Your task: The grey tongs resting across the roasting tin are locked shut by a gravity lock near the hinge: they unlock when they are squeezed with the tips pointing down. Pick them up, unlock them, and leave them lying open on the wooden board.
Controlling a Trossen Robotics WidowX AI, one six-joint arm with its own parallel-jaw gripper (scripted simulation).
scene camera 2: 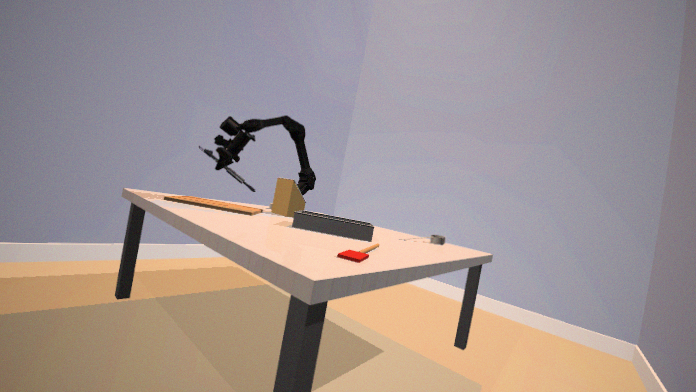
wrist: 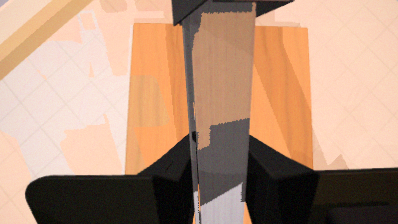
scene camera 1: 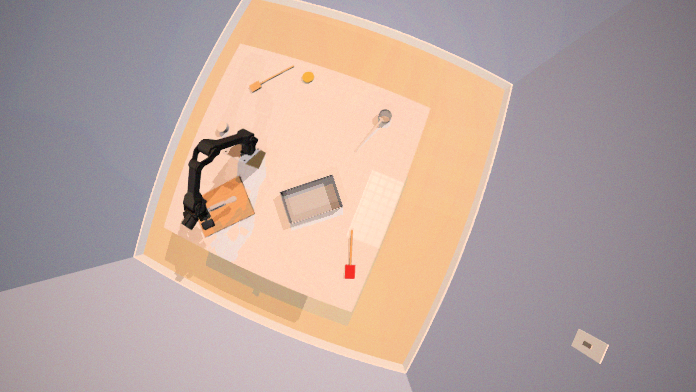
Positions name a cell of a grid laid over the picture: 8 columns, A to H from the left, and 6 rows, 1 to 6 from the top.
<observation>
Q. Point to a grey roasting tin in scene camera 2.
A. D4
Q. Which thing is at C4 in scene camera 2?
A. A wooden board.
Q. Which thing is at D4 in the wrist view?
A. A wooden board.
</observation>
